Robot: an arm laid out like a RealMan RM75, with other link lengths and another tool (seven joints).
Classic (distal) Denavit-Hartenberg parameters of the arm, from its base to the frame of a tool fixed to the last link. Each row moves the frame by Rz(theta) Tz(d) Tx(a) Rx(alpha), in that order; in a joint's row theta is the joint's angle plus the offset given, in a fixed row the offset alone. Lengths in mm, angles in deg.
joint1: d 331.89  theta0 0  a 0  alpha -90
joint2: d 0  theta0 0  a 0  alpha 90
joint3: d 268.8  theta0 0  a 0  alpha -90
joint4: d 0  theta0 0  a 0  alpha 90
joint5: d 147  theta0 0  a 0  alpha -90
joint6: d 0  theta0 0  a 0  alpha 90
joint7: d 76.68  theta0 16.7  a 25.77  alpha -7
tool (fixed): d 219.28  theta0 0  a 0  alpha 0
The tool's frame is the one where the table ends.
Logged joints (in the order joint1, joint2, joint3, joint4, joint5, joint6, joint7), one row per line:
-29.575 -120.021 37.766 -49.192 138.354 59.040 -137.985
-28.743 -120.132 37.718 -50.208 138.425 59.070 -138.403
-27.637 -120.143 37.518 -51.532 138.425 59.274 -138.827
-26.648 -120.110 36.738 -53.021 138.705 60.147 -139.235
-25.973 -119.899 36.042 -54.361 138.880 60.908 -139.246
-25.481 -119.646 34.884 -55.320 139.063 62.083 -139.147
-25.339 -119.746 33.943 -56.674 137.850 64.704 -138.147
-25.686 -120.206 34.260 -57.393 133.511 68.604 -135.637
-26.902 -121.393 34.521 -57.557 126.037 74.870 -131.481
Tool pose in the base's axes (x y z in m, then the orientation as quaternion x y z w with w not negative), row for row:
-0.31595 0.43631 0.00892 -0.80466 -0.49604 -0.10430 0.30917
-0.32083 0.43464 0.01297 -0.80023 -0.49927 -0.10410 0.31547
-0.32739 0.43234 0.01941 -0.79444 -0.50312 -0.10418 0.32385
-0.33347 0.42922 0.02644 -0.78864 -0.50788 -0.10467 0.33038
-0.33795 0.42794 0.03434 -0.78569 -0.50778 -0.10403 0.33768
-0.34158 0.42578 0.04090 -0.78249 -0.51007 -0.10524 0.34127
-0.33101 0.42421 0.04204 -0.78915 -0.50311 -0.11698 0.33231
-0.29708 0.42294 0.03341 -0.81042 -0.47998 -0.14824 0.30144
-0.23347 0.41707 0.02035 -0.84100 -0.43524 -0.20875 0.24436
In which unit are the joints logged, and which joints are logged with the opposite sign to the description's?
The joints are logged in degrees. Opposite sign: joint4.
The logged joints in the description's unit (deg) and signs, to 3 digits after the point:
-29.575 -120.021 37.766 49.192 138.354 59.040 -137.985
-28.743 -120.132 37.718 50.208 138.425 59.070 -138.403
-27.637 -120.143 37.518 51.532 138.425 59.274 -138.827
-26.648 -120.110 36.738 53.021 138.705 60.147 -139.235
-25.973 -119.899 36.042 54.361 138.880 60.908 -139.246
-25.481 -119.646 34.884 55.320 139.063 62.083 -139.147
-25.339 -119.746 33.943 56.674 137.850 64.704 -138.147
-25.686 -120.206 34.260 57.393 133.511 68.604 -135.637
-26.902 -121.393 34.521 57.557 126.037 74.870 -131.481

